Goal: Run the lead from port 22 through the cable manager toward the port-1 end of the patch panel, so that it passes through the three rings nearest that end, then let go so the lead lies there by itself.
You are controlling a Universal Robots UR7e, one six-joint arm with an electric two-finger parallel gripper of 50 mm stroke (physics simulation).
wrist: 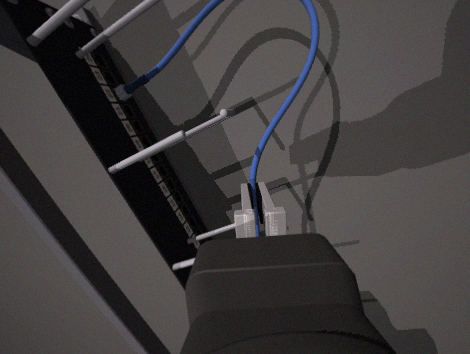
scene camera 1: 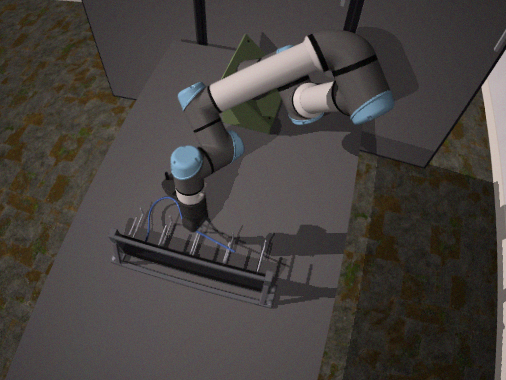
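The blue lead (scene camera 1: 163, 198) (wrist: 316, 30) is plugged into the patch panel (scene camera 1: 190, 265) (wrist: 100, 130) near its left end in the scene view and arches up to my gripper (scene camera 1: 194, 230) (wrist: 253, 194). My gripper is shut on the lead, in front of the panel near the middle ring (scene camera 1: 195, 243). Past the fingers, the lead's loose part slants right to around the fourth ring (scene camera 1: 228, 254); whether it passes inside these rings is unclear. The rightmost ring (scene camera 1: 261, 256) stands beyond its visible end. In the wrist view, the lead runs right of the tips of one ring (wrist: 147, 151).
Two more rings (scene camera 1: 134, 226) (scene camera 1: 165, 234) stand at the panel's left half. The panel's end bracket (scene camera 1: 267, 287) is at the right. The arm's green base plate (scene camera 1: 257, 120) lies behind. Shadows of the lead and rings fall on the table.
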